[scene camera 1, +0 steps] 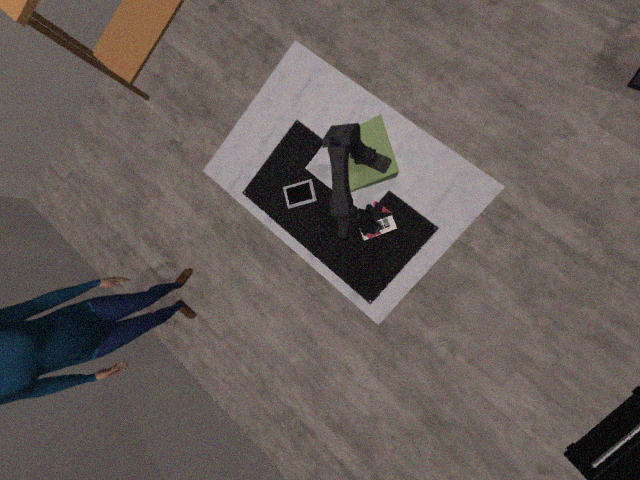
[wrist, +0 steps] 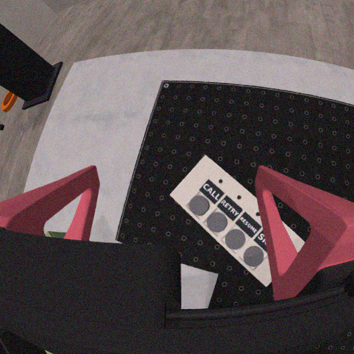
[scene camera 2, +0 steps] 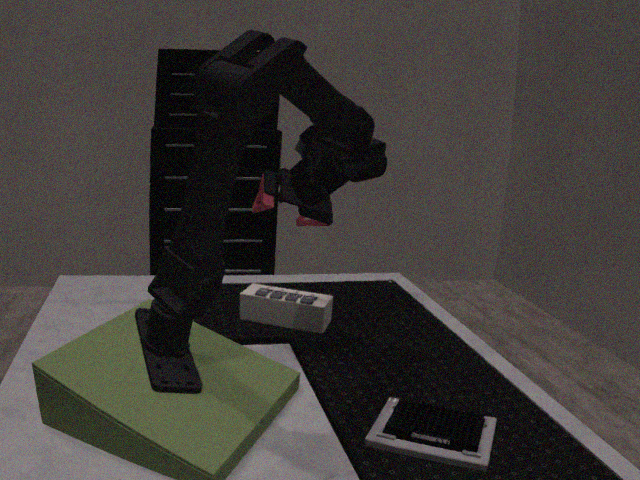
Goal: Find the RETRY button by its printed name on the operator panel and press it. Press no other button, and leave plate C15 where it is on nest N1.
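Seen in the pictures: gripper, fingertip midpoint: [scene camera 1: 385,222] [scene camera 2: 275,216]; arm's base, link origin: [scene camera 1: 370,158] [scene camera 2: 165,350].
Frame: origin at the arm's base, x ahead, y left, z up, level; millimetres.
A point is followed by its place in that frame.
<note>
The pale operator panel [scene camera 1: 391,223] @(y 239, x 226, z -6 mm) [scene camera 2: 284,316] @(y 163, x 259, z -37 mm) [wrist: 206,166] lies on the black mat with a row of round grey buttons. In the wrist view the labels read CALL, RETRY, RESUME and one starting with S, partly hidden by the right finger. The RETRY button [wrist: 217,222] is second from the left, below its label. My gripper [scene camera 1: 378,221] @(y 210, x 250, z 144 mm) [scene camera 2: 284,215] @(y 210, x 250, z 144 mm) [wrist: 176,174] is open and empty, well above the panel; the panel's right part shows behind the right finger. A dark plate [scene camera 1: 299,193] @(y -247, x 306, z -36 mm) [scene camera 2: 439,421] @(y -253, x 309, z -33 mm), presumably C15, sits in a light grey frame [scene camera 2: 423,453] @(y -289, x 261, z -49 mm), presumably nest N1; its print is unreadable.
The arm's base stands on a green wedge [scene camera 1: 374,178] @(y 64, x 74, z -2 mm) [scene camera 2: 248,408] @(y -128, x 87, z -36 mm) on the white marbled table [scene camera 1: 444,180] @(y 357, x -79, z -72 mm) [scene camera 2: 46,320] @(y 317, x -194, z -72 mm). The black perforated mat [scene camera 1: 356,273] @(y 215, x 525, z -59 mm) [scene camera 2: 361,330] @(y 105, x 394, z -59 mm) [wrist: 200,115] carries the panel and frame. A person [scene camera 1: 67,330] stands off the table.
</note>
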